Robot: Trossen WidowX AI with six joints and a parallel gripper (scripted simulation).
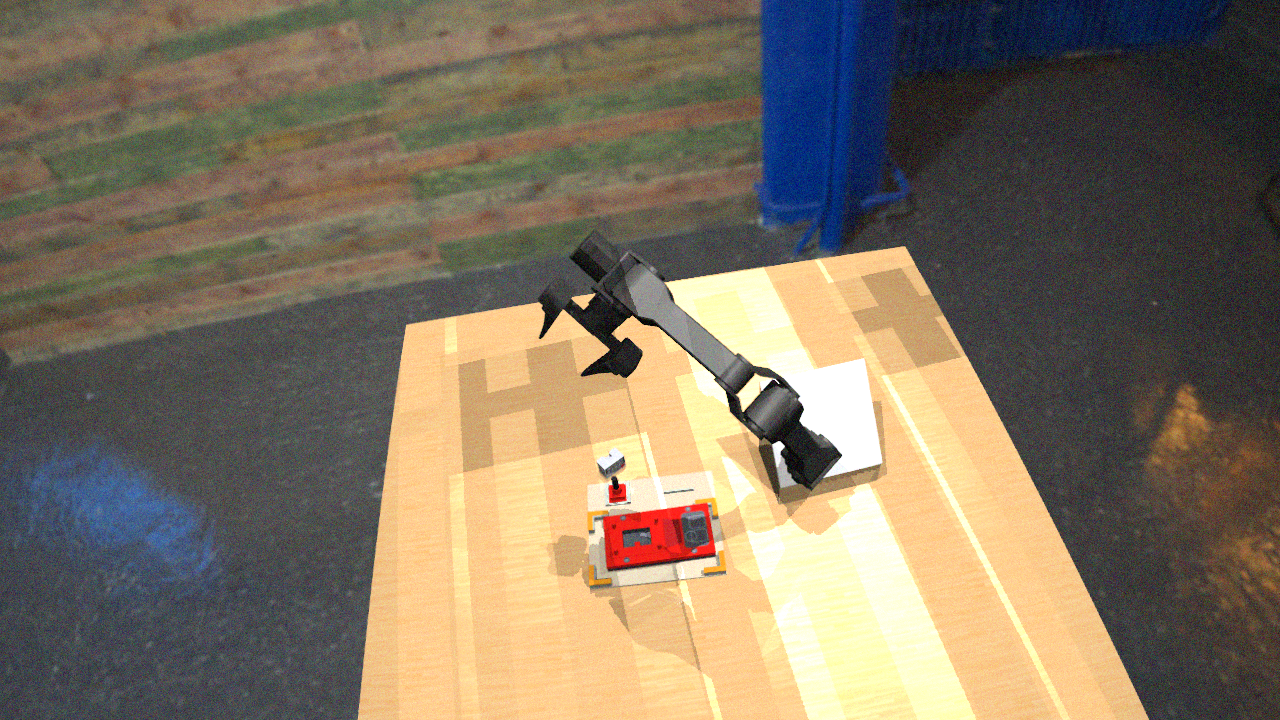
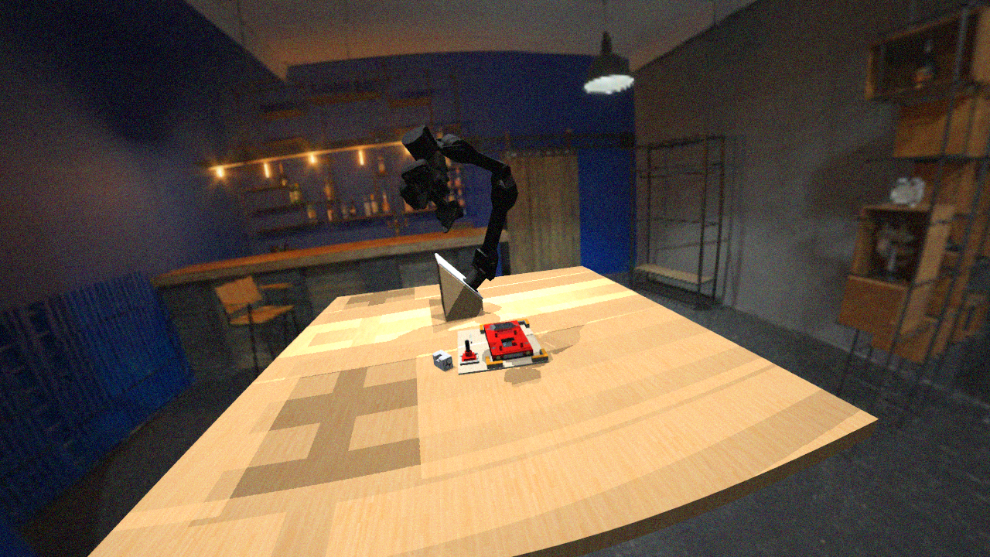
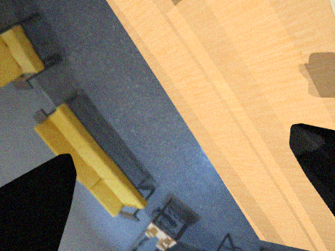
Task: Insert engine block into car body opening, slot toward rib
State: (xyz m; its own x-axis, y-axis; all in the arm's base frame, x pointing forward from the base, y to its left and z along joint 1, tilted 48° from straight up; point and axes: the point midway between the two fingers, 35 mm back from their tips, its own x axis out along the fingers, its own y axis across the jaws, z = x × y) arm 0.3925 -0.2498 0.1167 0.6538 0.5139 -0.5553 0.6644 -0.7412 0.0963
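The grey engine block is 30 mm behind my gripper tip, 30 mm to the right of it and 350 mm below it.
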